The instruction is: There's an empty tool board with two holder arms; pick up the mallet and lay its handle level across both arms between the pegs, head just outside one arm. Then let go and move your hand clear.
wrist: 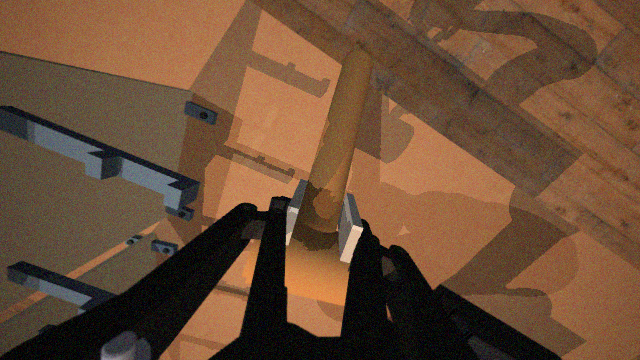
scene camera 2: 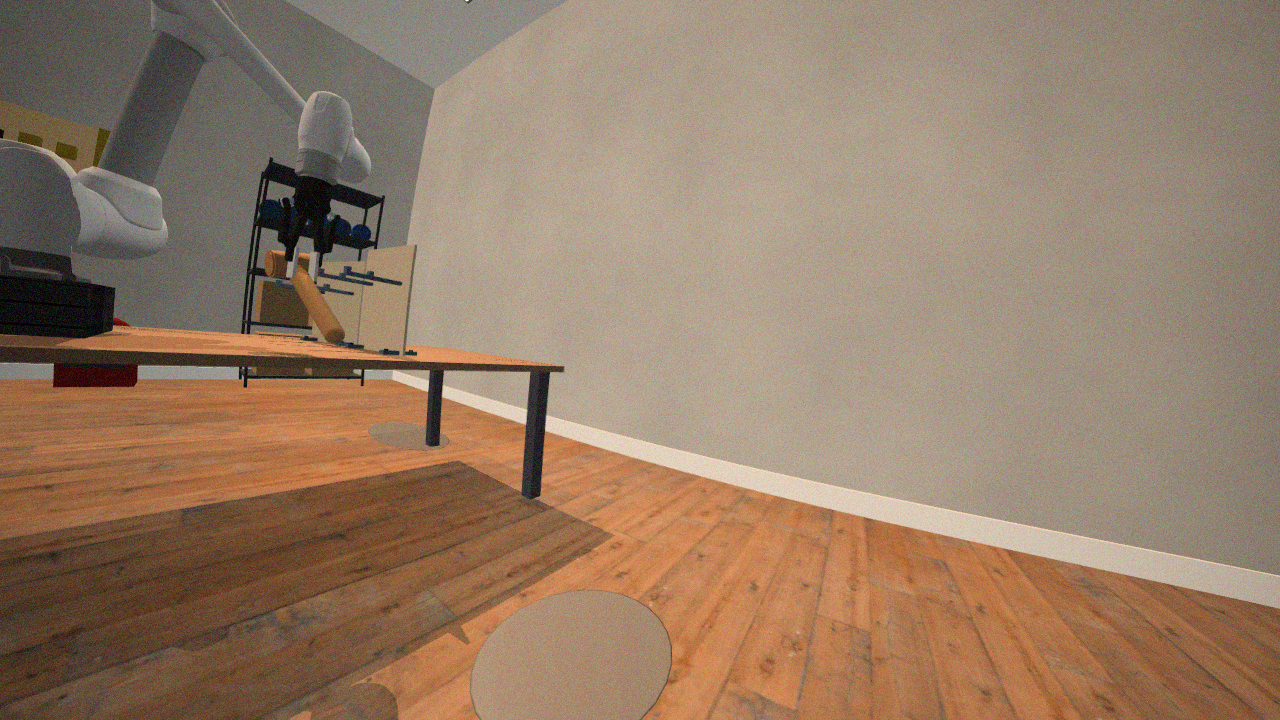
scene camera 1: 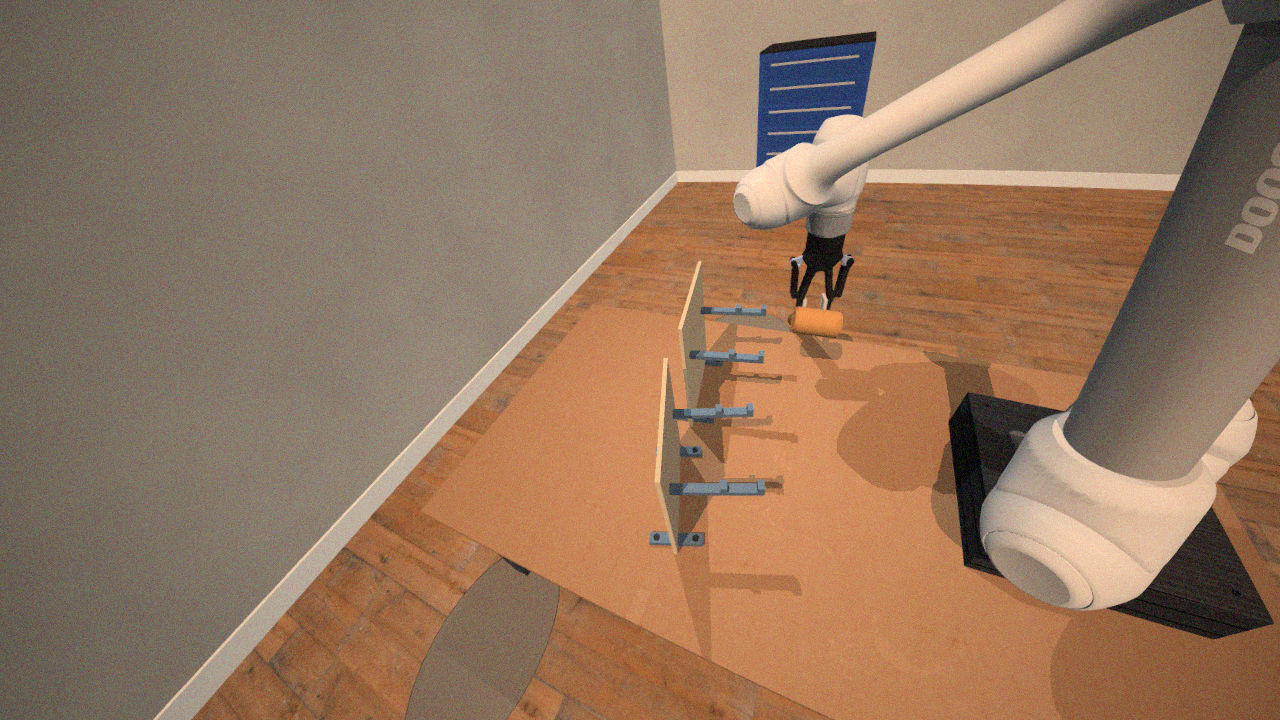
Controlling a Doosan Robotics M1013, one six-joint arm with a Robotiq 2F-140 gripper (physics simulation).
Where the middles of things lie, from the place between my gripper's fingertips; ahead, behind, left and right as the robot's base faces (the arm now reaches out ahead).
Now: the wooden mallet (scene camera 2: 275,265) 4 cm to the right of my hand and 3 cm below it.
